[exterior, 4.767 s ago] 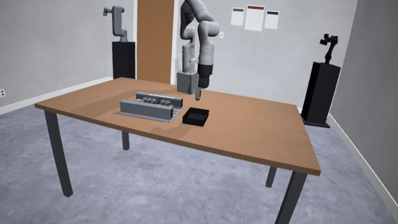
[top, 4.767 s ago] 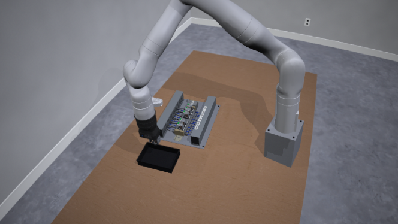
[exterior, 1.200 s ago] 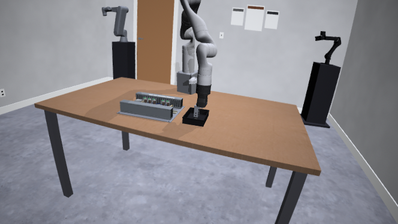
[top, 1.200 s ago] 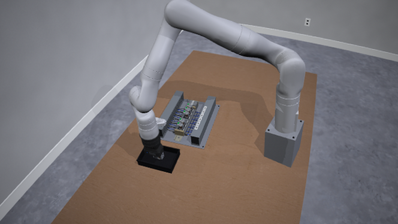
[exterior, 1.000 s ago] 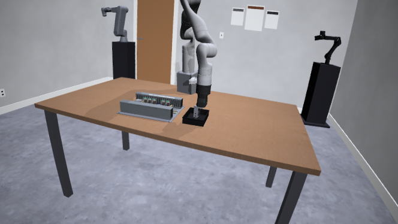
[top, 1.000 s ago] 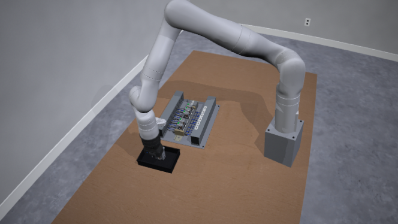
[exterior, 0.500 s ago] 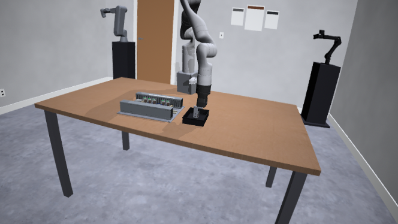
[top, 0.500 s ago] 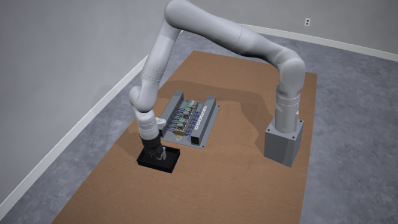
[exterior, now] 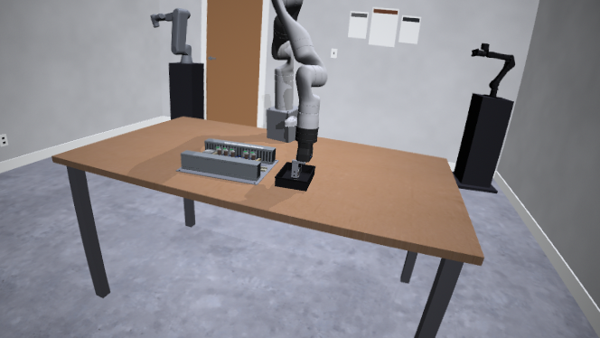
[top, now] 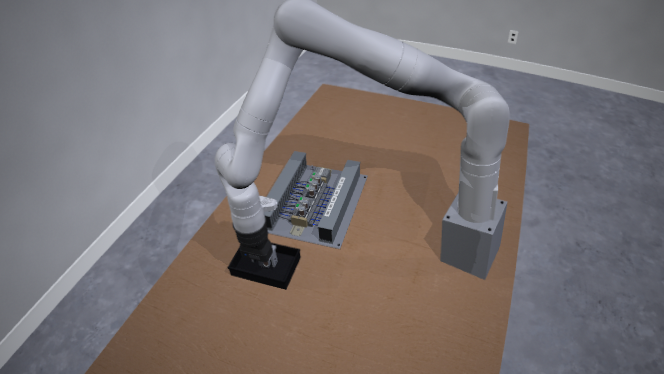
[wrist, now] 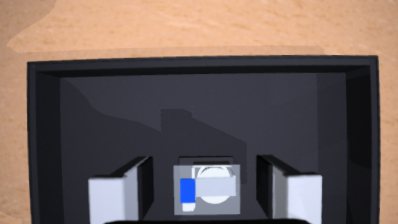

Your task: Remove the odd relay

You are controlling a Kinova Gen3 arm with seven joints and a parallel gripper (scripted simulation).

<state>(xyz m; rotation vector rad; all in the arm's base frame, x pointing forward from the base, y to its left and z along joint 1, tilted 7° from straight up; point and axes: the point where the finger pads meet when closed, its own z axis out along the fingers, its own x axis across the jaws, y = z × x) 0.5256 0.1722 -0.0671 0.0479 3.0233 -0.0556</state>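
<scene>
My hand is 1 cm above the k4 relay. The rest, counted from my hand: black parts tray 2 cm below; k3 relay 5 cm behind, 26 cm to the right, 1 cm above; grey relay panel 5 cm behind, 27 cm to the right, 1 cm below.
</scene>
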